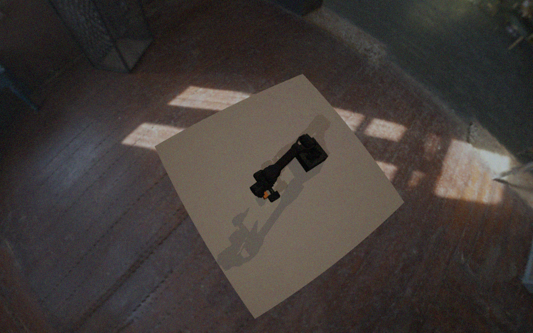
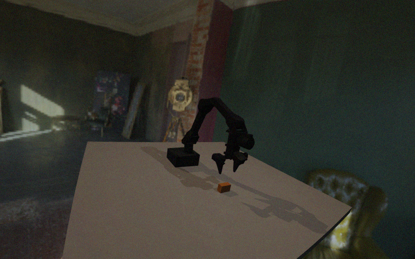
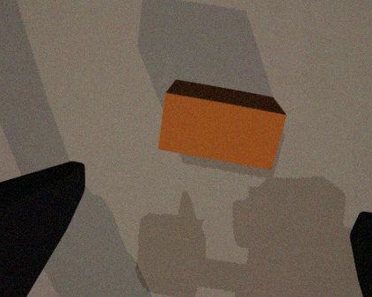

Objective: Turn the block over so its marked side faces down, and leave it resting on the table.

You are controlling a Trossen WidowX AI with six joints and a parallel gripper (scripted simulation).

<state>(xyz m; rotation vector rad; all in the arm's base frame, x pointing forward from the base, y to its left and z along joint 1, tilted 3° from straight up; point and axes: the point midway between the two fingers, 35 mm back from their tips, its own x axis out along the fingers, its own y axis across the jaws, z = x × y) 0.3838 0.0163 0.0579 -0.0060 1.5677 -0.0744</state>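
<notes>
My gripper tip is now 80 mm above the orange block and 10 mm past it.
</notes>
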